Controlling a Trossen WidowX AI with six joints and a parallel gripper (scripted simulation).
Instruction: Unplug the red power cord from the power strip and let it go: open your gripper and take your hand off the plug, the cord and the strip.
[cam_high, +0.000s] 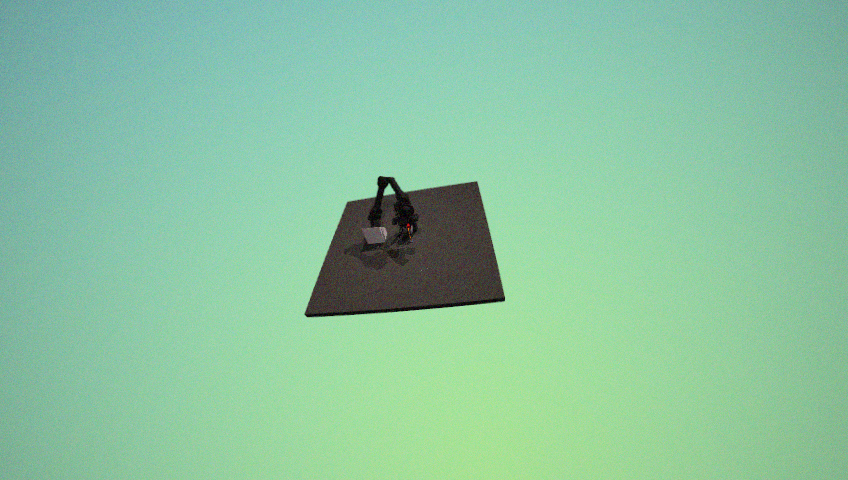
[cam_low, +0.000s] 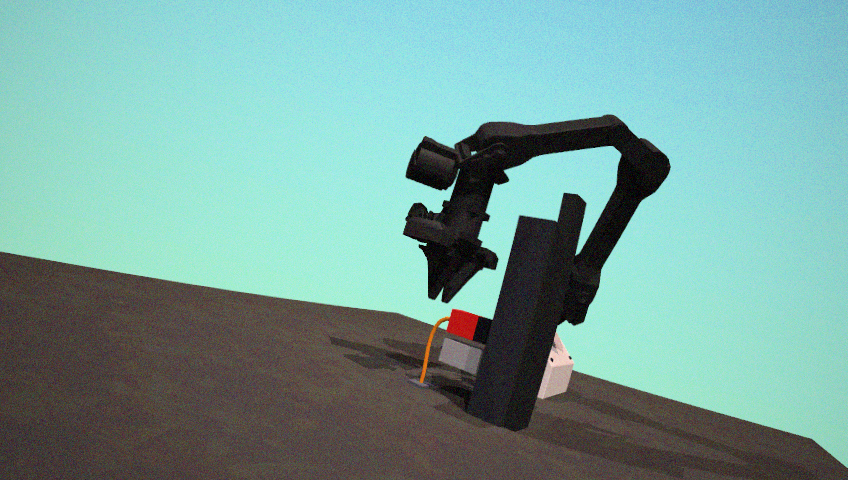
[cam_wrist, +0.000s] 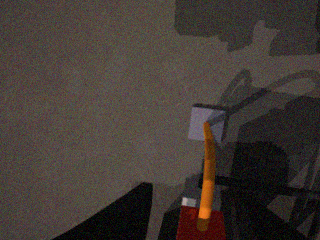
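The red plug is 7 cm to the left of my gripper tip and 1 cm below it. The rest, counted from my gripper tip: grey anchor (1 cm behind, 1 cm to the left, 13 cm below).
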